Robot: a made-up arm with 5 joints.
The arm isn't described. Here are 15 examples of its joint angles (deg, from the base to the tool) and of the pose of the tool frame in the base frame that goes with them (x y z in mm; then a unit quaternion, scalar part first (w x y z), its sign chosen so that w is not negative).
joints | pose
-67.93 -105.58 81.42 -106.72 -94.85 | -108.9 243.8 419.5 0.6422 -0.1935 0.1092 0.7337
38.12 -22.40 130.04 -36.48 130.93 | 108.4 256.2 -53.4 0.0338 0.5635 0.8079 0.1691
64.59 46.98 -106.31 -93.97 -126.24 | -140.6 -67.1 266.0 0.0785 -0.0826 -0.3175 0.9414
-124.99 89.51 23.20 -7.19 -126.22 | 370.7 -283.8 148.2 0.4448 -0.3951 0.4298 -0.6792
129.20 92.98 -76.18 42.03 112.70 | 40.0 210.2 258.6 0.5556 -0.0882 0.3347 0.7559
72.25 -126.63 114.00 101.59 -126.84 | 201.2 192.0 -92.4 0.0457 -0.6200 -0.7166 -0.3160
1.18 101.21 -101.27 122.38 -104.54 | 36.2 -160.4 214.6 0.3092 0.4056 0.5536 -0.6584
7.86 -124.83 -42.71 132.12 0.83 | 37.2 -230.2 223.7 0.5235 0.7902 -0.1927 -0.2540
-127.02 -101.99 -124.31 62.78 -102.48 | 188.4 81.5 43.7 0.3389 -0.2172 0.9043 0.1419
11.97 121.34 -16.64 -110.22 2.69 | 421.4 -29.8 312.5 0.4631 0.6932 0.4833 0.2674
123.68 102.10 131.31 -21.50 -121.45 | 40.7 37.2 -249.0 0.1706 -0.5773 -0.7195 0.3464
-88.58 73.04 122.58 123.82 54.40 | 110.1 -138.4 592.0 0.5851 0.1562 -0.2374 -0.7595
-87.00 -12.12 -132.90 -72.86 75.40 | 48.5 81.3 49.3 0.3383 -0.9367 0.0765 -0.0487
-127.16 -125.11 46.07 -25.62 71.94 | -65.5 -124.2 431.0 0.0264 -0.2961 -0.0697 0.9523
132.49 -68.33 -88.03 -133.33 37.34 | 56.3 2.8 408.0 0.1211 -0.0650 0.3627 0.9217
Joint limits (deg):
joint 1: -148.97..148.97
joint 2: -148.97..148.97
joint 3: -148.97..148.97
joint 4: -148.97..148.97
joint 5: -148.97..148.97
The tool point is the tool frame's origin. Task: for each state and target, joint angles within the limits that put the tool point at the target. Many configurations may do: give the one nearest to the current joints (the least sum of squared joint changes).
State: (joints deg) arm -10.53 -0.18 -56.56 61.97 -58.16
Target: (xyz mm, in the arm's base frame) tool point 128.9 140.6 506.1
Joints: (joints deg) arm 6.72 12.57 -11.75 47.05 -63.38
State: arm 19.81 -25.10 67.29 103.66 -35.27
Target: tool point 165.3 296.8 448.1
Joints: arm 7.25 1.42 62.30 112.98 -28.80
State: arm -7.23 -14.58 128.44 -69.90 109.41
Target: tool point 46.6 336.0 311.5
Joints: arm -5.12 -27.24 88.05 -69.71 121.66
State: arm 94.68 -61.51 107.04 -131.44 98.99
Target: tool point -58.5 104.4 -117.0
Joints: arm 68.85 -87.96 60.05 -120.30 120.52
